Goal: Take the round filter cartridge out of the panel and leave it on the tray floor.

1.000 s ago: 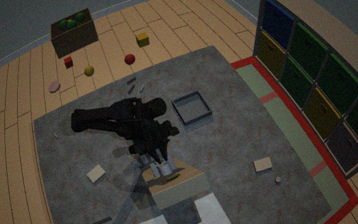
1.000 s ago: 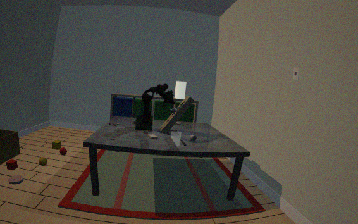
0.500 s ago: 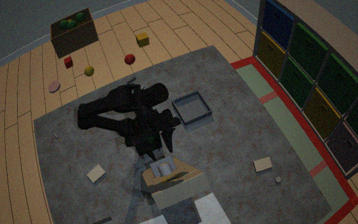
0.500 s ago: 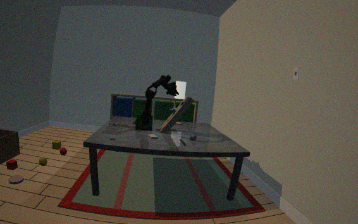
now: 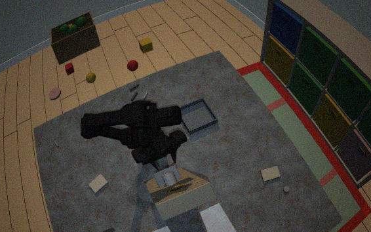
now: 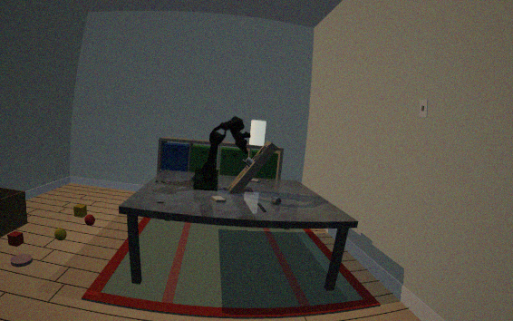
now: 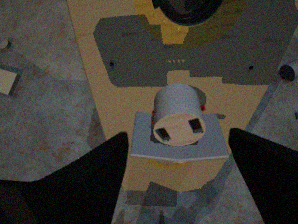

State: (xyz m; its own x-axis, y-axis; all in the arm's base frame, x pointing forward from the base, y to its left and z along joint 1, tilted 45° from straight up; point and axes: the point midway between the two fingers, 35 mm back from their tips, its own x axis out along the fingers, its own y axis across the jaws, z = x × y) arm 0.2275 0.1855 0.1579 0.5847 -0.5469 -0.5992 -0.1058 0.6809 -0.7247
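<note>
Right now my gripper tip is 20 mm short of the round filter cartridge, 10 mm to the left of it and 50 mm above it. From my gripper tip the other things lie so: grey tray 330 mm behind, 260 mm to the left, 260 mm below.
</note>
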